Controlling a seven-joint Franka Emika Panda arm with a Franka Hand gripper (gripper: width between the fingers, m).
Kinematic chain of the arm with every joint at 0, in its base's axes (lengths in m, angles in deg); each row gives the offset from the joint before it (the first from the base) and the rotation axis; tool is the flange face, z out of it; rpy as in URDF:
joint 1: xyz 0 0 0.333 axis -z
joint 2: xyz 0 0 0 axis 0.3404 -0.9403 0
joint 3: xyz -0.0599 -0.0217 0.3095 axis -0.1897 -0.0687 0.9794
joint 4: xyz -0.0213 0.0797 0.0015 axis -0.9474 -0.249 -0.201
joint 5: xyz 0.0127 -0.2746 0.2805 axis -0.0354 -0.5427 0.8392
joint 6: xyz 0 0 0 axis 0.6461 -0.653 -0.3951
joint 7: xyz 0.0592 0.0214 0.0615 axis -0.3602 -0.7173 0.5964
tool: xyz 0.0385 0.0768 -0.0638 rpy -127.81 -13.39 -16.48
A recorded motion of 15 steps. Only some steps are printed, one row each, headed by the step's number.
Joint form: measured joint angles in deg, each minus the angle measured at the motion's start. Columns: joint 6, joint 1, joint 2, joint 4, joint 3, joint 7, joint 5.
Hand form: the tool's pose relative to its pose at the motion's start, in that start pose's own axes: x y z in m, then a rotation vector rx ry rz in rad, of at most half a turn. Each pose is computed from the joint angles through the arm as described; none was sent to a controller.
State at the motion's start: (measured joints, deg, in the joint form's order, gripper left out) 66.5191 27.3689 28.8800 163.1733 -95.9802 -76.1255 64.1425
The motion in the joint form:
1: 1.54 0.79 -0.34 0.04 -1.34 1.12 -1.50
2: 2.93 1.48 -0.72 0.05 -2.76 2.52 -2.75
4: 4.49 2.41 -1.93 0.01 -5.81 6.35 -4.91
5: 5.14 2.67 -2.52 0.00 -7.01 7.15 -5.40
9: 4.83 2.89 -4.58 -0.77 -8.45 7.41 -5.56
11: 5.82 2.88 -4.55 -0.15 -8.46 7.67 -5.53
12: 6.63 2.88 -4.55 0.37 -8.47 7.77 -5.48
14: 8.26 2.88 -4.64 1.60 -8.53 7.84 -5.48
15: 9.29 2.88 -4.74 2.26 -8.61 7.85 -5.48
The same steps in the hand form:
1: 0.0130 -0.0113 0.0005 0.0228 0.0007 0.0109
2: 0.0262 -0.0217 0.0015 0.0404 -0.0003 0.0163
4: 0.0517 -0.0404 0.0083 0.0465 0.0075 0.0046
5: 0.0606 -0.0473 0.0118 0.0451 0.0063 0.0110
9: 0.0690 -0.0587 0.0196 0.0162 0.0144 0.0336
11: 0.0678 -0.0594 0.0230 0.0224 0.0109 0.0272
12: 0.0669 -0.0599 0.0261 0.0268 0.0080 0.0242
14: 0.0651 -0.0611 0.0343 0.0317 0.0052 0.0203
15: 0.0643 -0.0621 0.0389 0.0359 0.0028 0.0194

